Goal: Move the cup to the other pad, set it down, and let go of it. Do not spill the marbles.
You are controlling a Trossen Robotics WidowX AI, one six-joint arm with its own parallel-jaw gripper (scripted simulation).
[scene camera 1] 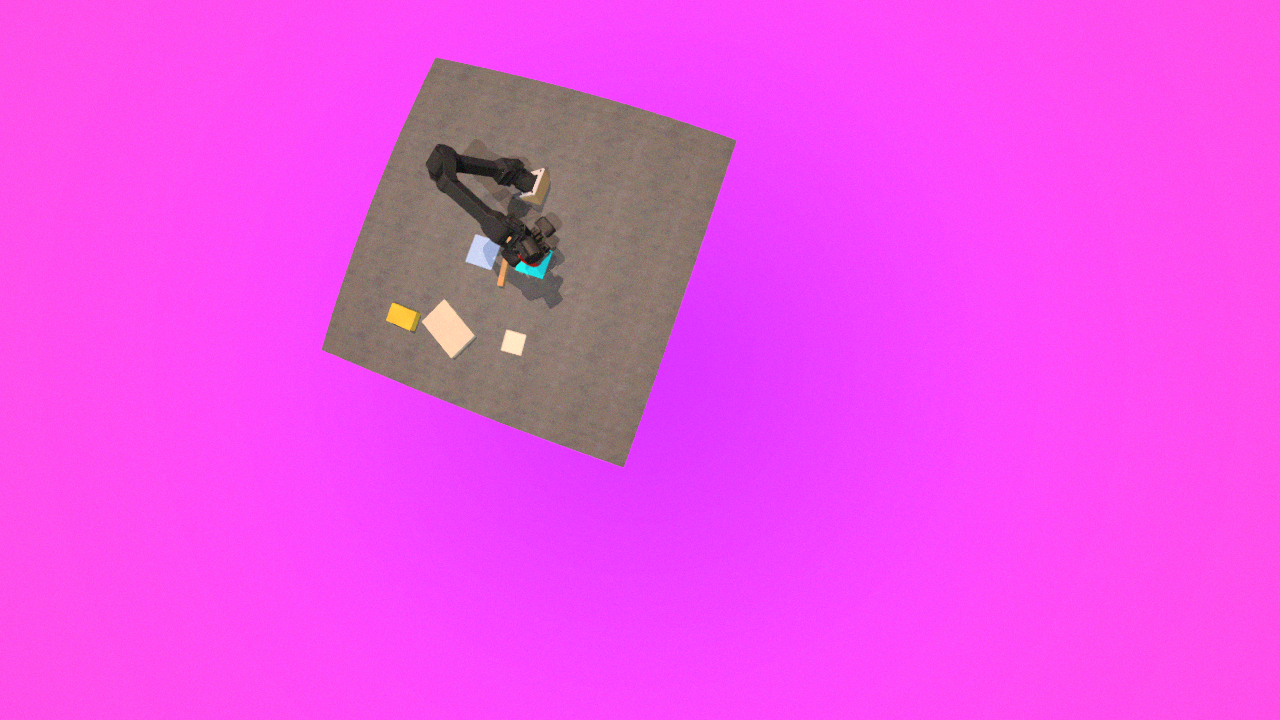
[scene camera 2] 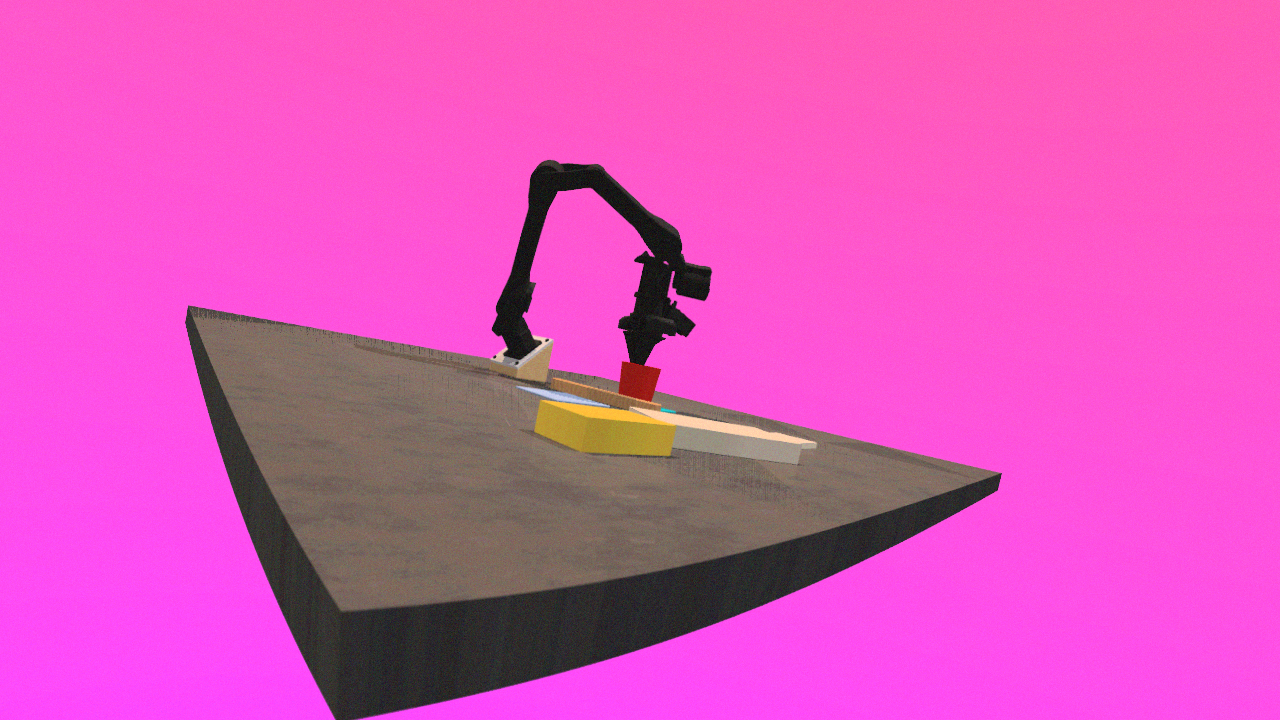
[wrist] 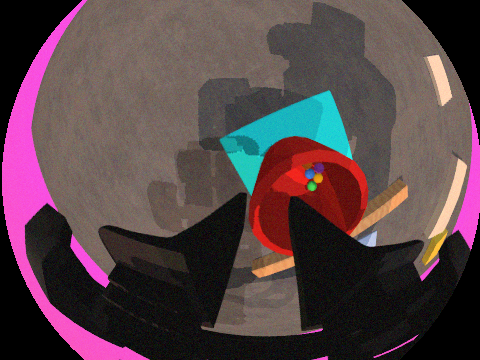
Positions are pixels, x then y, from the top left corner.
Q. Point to a red cup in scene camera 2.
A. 638, 381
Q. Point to a yellow block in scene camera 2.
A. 588, 429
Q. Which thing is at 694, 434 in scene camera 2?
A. A beige slab.
